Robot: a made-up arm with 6 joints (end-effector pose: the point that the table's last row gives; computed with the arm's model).
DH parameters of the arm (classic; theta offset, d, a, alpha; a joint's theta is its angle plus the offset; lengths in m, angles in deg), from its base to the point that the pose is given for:
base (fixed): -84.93 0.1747 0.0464 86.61
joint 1: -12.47 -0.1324 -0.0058 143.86
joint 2: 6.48 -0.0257 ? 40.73
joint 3: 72.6 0.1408 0.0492 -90
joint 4: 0 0.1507 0.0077 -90
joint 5: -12.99 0 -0.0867 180
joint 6: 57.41 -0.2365 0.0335 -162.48
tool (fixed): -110.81 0.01 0 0
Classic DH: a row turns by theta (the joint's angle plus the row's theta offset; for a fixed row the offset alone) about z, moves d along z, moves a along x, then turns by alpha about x.
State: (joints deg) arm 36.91 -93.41 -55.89 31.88 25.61 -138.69
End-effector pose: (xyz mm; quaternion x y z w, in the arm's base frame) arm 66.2 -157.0 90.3 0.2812 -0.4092 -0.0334 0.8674
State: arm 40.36 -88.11 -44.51 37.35 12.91 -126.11
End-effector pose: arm 33.4 -105.9 75.3 0.4405 -0.3574 -0.2925 0.7698
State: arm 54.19 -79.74 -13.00 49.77 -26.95 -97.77
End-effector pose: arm 3.3 8.8 81.1 0.7028 -0.1915 -0.6594 0.1860
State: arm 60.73 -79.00 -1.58 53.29 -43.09 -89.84
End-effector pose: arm 3.4 36.7 85.7 -0.7411 0.1441 0.6540 0.0468
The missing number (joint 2, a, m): 0.0399
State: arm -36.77 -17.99 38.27 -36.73 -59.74 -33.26
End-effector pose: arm 27.2 119.0 153.5 0.5208 -0.6037 -0.4642 0.3859
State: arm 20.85 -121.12 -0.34 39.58 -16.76 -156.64
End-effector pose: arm -22.4 -6.4 152.1 0.4066 -0.1986 -0.5145 0.7284
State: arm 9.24 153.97 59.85 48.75 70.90 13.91
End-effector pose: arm -120.8 -150.6 168.4 0.4851 -0.2708 -0.7711 0.3110
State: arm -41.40 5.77 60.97 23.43 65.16 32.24
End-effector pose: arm 56.3 -193.4 367.9 0.5303 -0.3594 -0.2839 0.7135
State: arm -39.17 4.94 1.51 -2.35 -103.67 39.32
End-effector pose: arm 10.3 33.5 139.1 -0.7760 -0.0498 0.6271 0.0454
